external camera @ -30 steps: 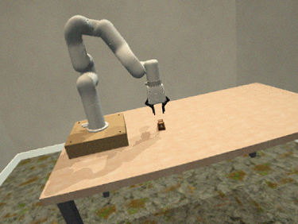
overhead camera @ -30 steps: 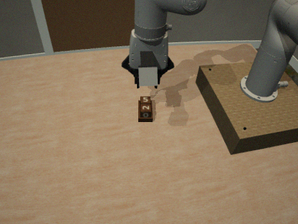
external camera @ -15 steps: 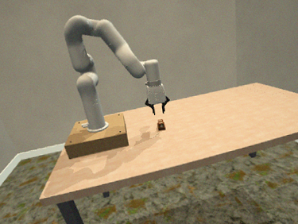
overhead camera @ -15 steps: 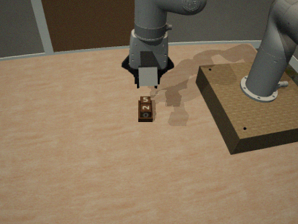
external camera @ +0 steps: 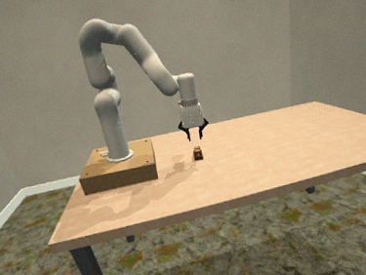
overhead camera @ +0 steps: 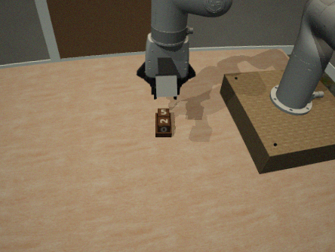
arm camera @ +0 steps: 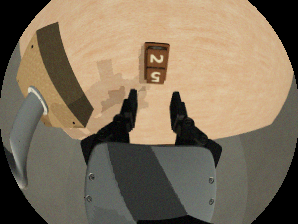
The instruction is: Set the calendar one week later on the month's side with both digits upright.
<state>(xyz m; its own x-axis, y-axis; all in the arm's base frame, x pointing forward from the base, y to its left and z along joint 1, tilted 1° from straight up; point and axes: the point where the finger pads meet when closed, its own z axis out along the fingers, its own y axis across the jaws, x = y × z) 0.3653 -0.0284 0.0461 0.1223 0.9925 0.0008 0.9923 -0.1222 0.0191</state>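
Now: hand 10 mm short of the cube, 30 mm to the right of it and 90 mm above it. The rest, counted from my hand: brown tray 20 mm to the left, 110 mm below.
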